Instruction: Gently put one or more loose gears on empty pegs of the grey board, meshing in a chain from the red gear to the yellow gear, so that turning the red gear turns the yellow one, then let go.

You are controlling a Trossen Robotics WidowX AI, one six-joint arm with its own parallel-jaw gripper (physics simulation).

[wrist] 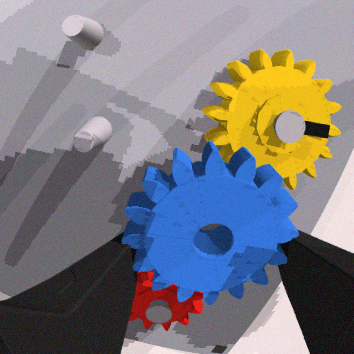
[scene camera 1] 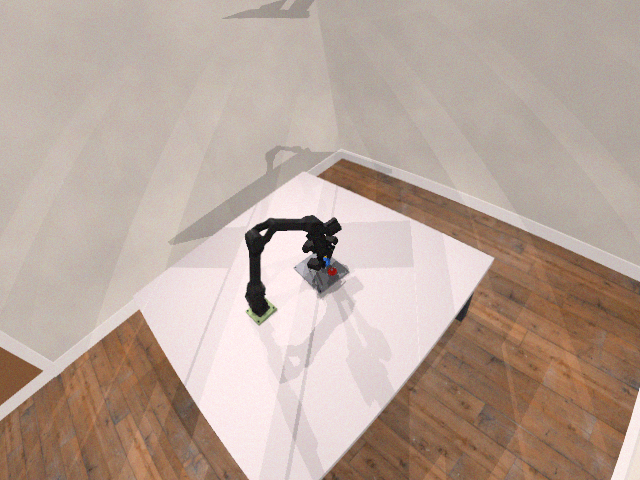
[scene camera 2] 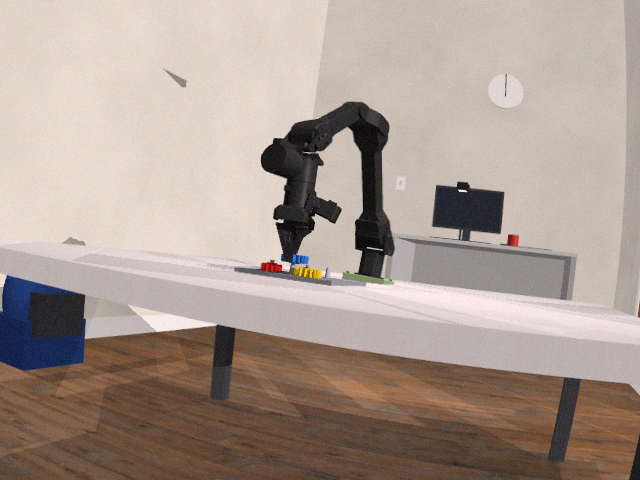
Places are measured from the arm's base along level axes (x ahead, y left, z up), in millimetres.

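Where they show: gripper, fingertip midpoint: (wrist: 207, 240) (scene camera 1: 326, 263) (scene camera 2: 289, 262); arm's base, link origin: (scene camera 1: 260, 309) (scene camera 2: 369, 276).
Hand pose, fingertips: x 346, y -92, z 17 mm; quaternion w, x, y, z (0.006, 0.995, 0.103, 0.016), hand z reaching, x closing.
Note:
Things, the pixels of their top centre, and the offset from my fingertips. Level surfaces: height alone.
- blue gear, top centre: (wrist: 214, 241) (scene camera 2: 295, 254) (scene camera 1: 324, 261) dx -2, dy +9, dz +16 mm
- grey board, top centre: (wrist: 140, 174) (scene camera 2: 303, 263) (scene camera 1: 319, 265) dx -27, dy +20, dz +0 mm
- yellow gear, top centre: (wrist: 284, 124) (scene camera 2: 308, 267) dx +18, dy +45, dz -5 mm
- red gear, top centre: (wrist: 158, 305) (scene camera 2: 272, 262) (scene camera 1: 331, 270) dx -12, dy -40, dz -6 mm
- white table, surface height: dz -32 mm
My gripper (scene camera 1: 320, 264) (scene camera 2: 290, 257) (wrist: 207, 240) is shut on the blue gear (scene camera 1: 326, 261) (scene camera 2: 300, 259) (wrist: 200, 200), its fingers at opposite sides of the rim. The blue gear is roughly level, above the grey board (scene camera 1: 305, 268) (scene camera 2: 338, 282) and higher than the other gears. In the wrist view it overlaps the edges of the yellow gear (scene camera 2: 307, 272) (wrist: 245, 95) and the red gear (scene camera 1: 332, 271) (scene camera 2: 271, 267) (wrist: 172, 296), which sit on pegs. Its hole looks mostly dark; I cannot tell whether a peg is inside it.
Two empty pegs show in the wrist view, one peg (wrist: 82, 31) at the upper left and another peg (wrist: 94, 134) below it. The arm's green base plate (scene camera 1: 261, 312) (scene camera 2: 367, 279) stands beside the board on the white table (scene camera 1: 232, 403) (scene camera 2: 155, 279).

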